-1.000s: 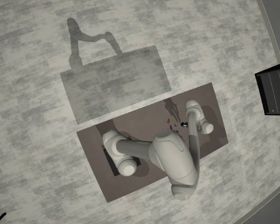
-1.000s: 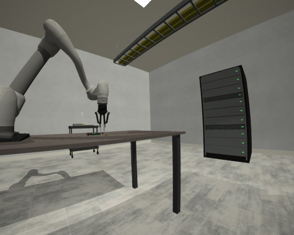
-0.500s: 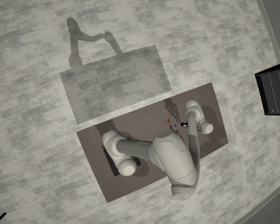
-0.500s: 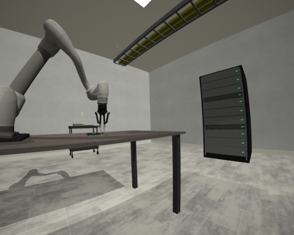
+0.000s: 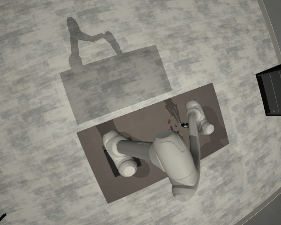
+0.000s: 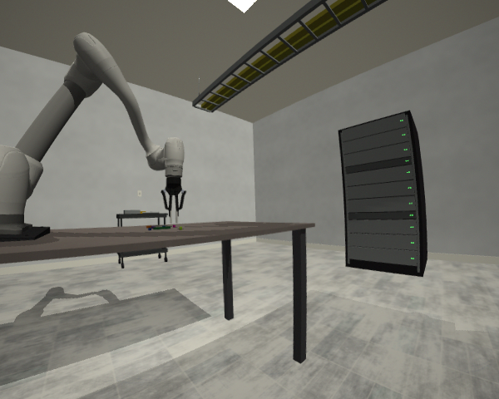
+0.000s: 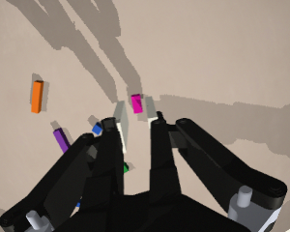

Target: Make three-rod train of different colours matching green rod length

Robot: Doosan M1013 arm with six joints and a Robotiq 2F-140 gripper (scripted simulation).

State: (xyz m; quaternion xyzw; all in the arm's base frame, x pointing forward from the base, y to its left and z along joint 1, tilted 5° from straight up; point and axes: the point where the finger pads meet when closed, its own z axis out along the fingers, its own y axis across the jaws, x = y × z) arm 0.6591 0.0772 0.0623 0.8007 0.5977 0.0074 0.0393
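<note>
Right now my hand is 5 cm above the magenta rod. Round my hand: purple rod 11 cm behind, 5 cm below, 1 cm to the right; then orange rod 11 cm behind, 7 cm to the left, 5 cm below; then green rod 9 cm behind, 7 cm to the right, 5 cm below.
</note>
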